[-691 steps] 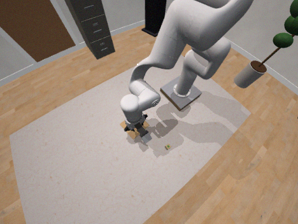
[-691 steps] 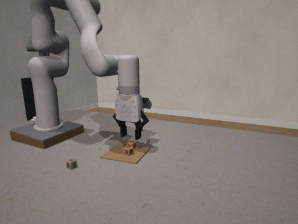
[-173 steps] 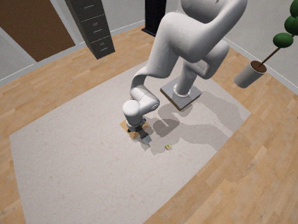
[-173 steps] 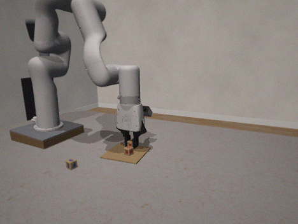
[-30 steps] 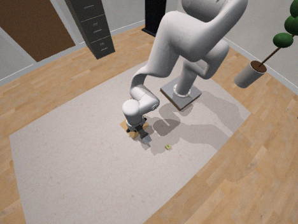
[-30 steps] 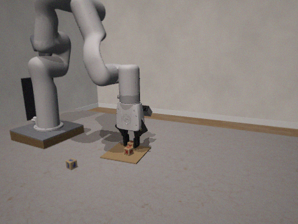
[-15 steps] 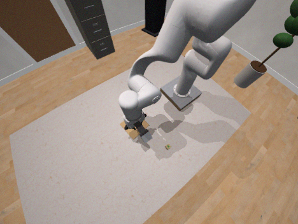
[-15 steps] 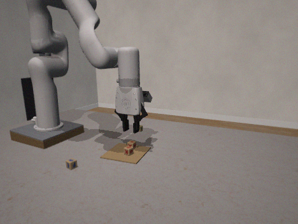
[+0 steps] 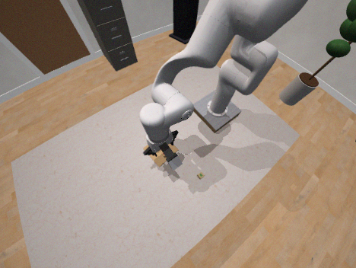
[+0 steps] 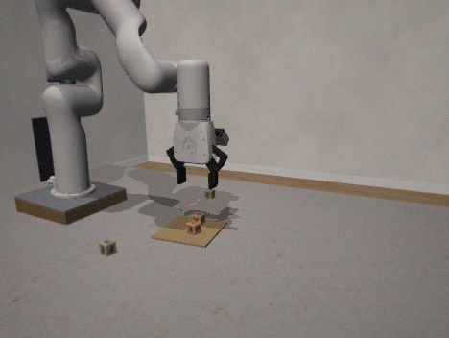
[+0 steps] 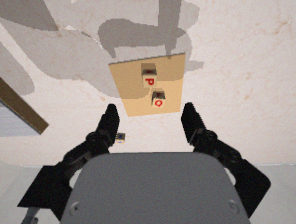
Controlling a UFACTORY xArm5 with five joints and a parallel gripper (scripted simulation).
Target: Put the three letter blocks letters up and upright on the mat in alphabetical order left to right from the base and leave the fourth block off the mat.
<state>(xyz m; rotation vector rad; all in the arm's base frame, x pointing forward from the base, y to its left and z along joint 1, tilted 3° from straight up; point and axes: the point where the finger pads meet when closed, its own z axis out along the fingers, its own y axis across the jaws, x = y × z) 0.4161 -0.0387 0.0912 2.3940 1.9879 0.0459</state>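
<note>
Right now the tan mat is 11 cm below my hand, 4 cm to the right of it and 1 cm behind it. Also, from my hand: blue-lettered block (19 cm to the right, 13 cm behind, 10 cm below).
</note>
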